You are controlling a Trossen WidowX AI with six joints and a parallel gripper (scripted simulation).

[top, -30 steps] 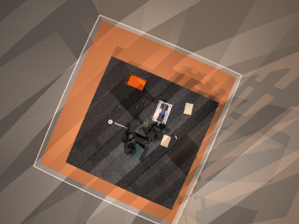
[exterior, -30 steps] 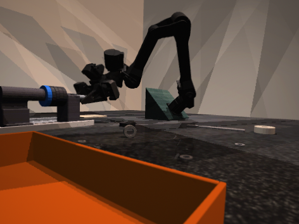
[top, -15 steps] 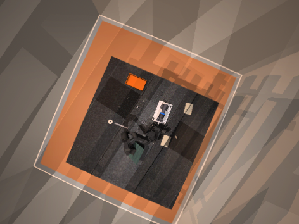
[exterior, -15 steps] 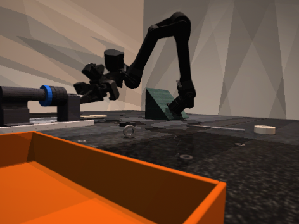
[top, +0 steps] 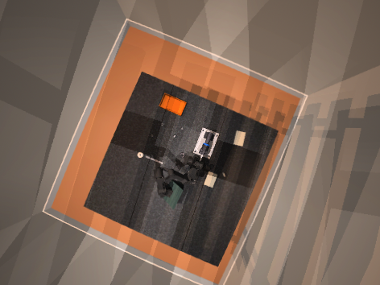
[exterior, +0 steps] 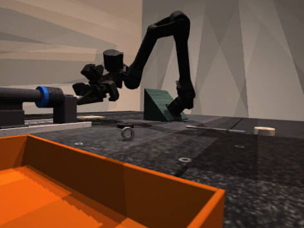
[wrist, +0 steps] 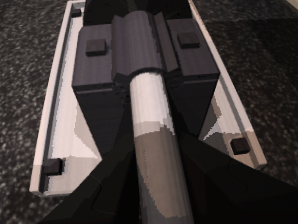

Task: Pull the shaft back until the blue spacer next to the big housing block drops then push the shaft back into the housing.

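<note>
Right now the blue spacer is 10 cm ahead of my gripper tip, 2 cm to the left of it and 2 cm above it. The rest, counted from my gripper tip: orange tray 24 cm ahead, 44 cm to the left, 5 cm below; then grey shaft 4 cm ahead, 1 cm to the left, 2 cm above; then white disc 27 cm behind, 44 cm to the left, 5 cm below.
</note>
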